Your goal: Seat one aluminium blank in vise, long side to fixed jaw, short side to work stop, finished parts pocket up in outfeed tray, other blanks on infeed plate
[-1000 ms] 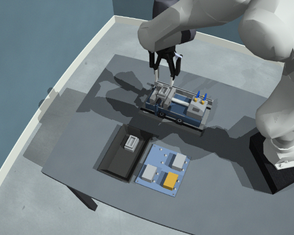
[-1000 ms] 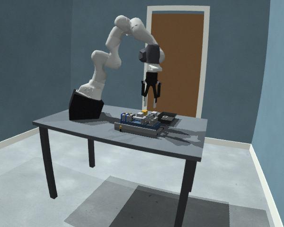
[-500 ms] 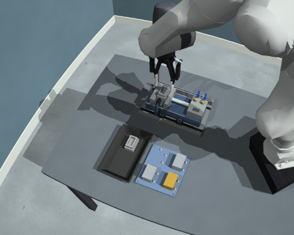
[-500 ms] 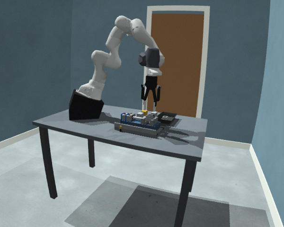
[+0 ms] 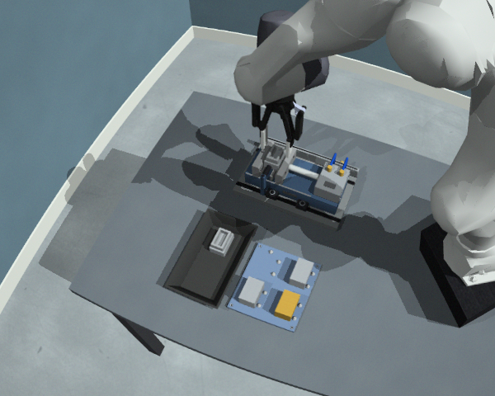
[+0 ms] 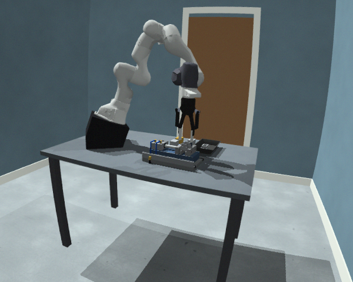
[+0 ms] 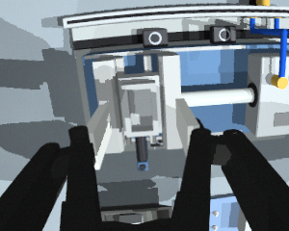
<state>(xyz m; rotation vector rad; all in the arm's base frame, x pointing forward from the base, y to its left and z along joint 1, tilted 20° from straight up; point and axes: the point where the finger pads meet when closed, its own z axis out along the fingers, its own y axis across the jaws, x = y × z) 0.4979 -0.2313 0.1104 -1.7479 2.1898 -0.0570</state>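
Right now the moving jaw is 8 cm below my hand, 3 cm behind it and 1 cm to the left of it. The rest, counted from my hand: vise 12 cm below, 6 cm behind, 2 cm to the left; then fixed jaw 8 cm below, 4 cm ahead; then vise hose block 16 cm behind, 8 cm below, 3 cm to the left.
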